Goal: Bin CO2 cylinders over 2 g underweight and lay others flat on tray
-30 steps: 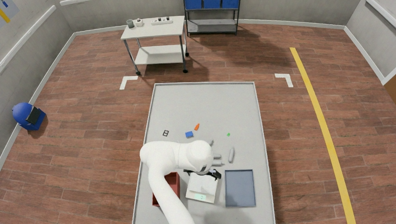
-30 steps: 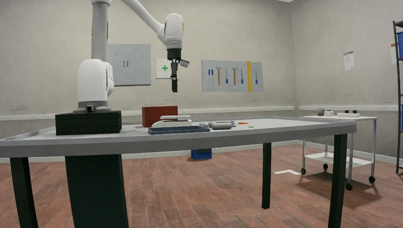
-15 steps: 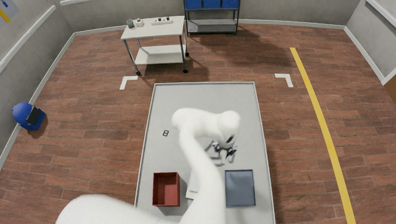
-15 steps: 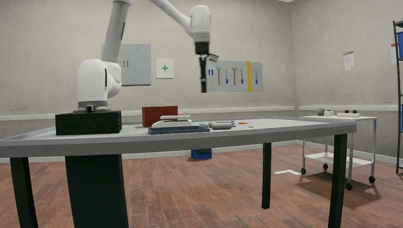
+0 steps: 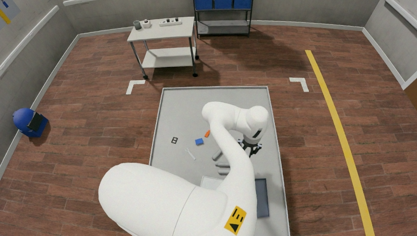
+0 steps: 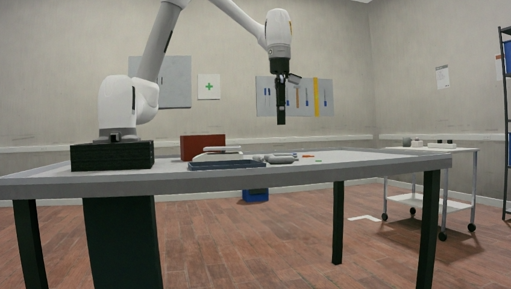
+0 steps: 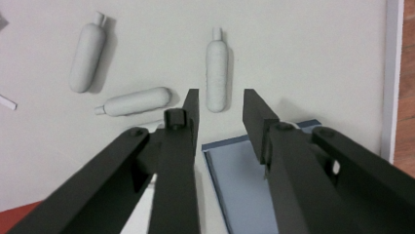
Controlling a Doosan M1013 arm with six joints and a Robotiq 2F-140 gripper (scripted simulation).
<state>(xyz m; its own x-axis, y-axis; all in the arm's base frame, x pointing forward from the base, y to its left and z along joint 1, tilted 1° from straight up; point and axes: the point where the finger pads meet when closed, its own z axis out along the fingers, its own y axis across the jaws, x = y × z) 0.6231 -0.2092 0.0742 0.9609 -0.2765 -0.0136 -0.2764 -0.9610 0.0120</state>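
Now: hand 200 mm to the right of the scale platform, 190 mm past it and 130 mm above it. Also, from my hand: blue-grey tray 230 mm behind, 170 mm below, 40 mm to the right; grey CO2 cylinder 170 mm below, 90 mm to the left, 60 mm behind; green piece 180 mm below, 160 mm ahead, 10 mm to the left.
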